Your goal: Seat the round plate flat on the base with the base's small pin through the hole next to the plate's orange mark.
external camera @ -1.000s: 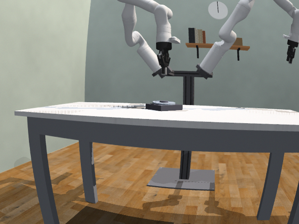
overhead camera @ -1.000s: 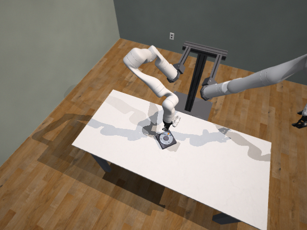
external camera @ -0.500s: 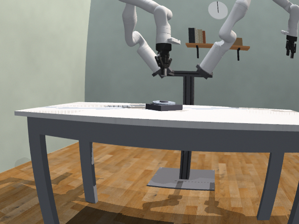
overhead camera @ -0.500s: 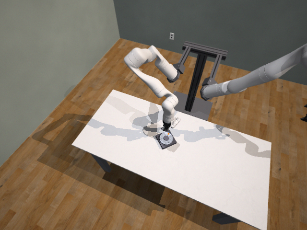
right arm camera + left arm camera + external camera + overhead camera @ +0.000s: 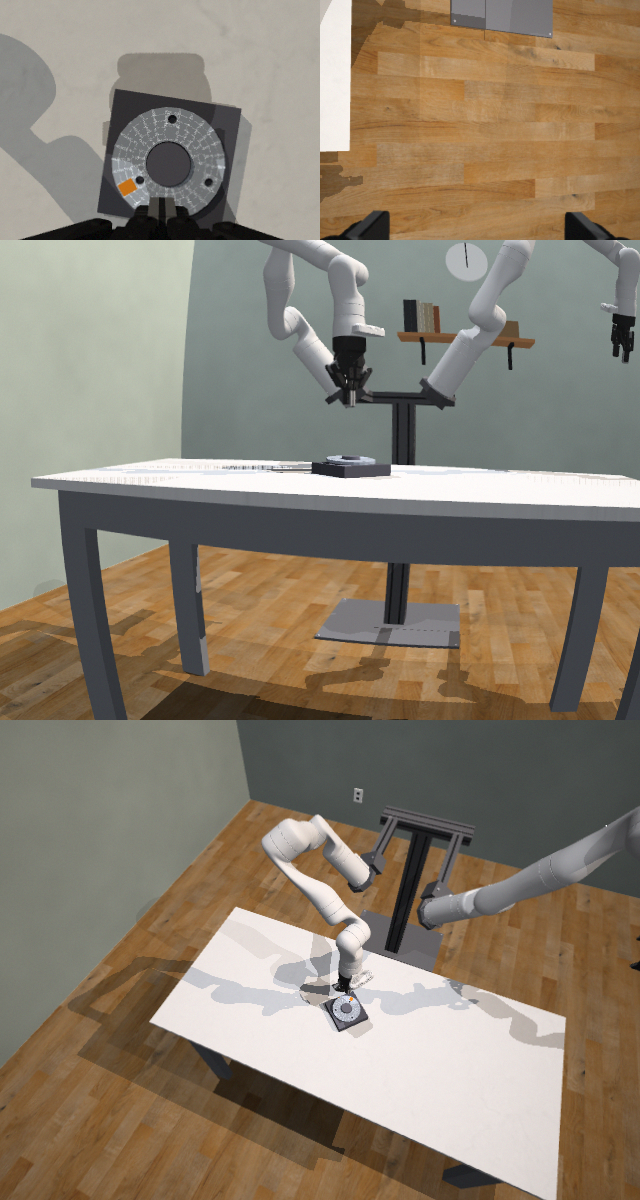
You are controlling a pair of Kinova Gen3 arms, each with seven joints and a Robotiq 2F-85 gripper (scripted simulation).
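Note:
The round plate is 1 cm ahead of my right hand, 1 cm to the left of it and 13 cm below it. The rest, counted from my right hand: dark square base: 1 cm ahead, 1 cm to the left, 15 cm below; then central hub: 1 cm ahead, 1 cm to the left, 14 cm below; then brass pin: 1 cm behind, 2 cm to the right, 15 cm below.

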